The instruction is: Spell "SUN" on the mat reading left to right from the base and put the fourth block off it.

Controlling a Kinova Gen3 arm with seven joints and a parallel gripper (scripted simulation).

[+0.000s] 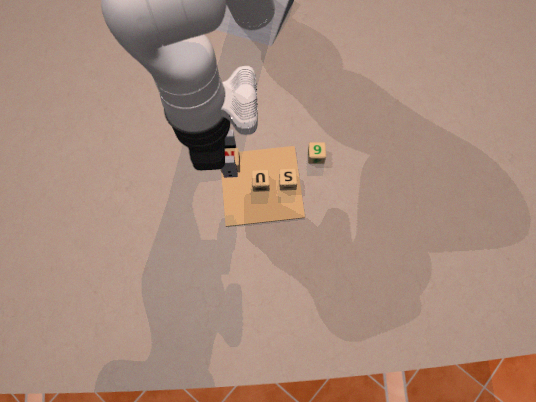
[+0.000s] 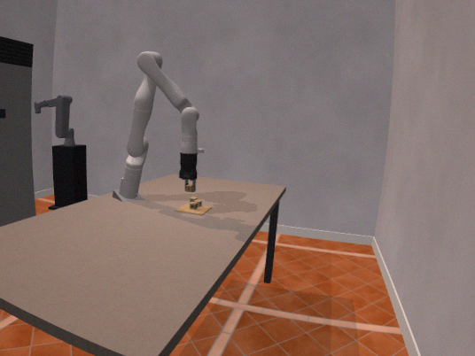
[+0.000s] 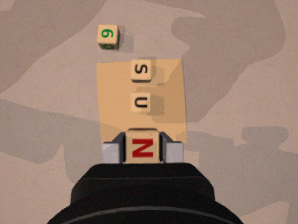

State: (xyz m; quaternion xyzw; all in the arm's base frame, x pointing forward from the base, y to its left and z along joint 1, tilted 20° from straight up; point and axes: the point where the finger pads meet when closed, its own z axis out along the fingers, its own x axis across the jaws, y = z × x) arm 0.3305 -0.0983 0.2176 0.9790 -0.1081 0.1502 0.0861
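My gripper is now 10 mm short of the U block, 40 mm to the right of it and 100 mm above it. The rest, counted from my hand: mat (10 mm ahead, 40 mm to the left, 120 mm below); S block (20 mm ahead, 90 mm to the left, 100 mm below); N block (right at my hand).
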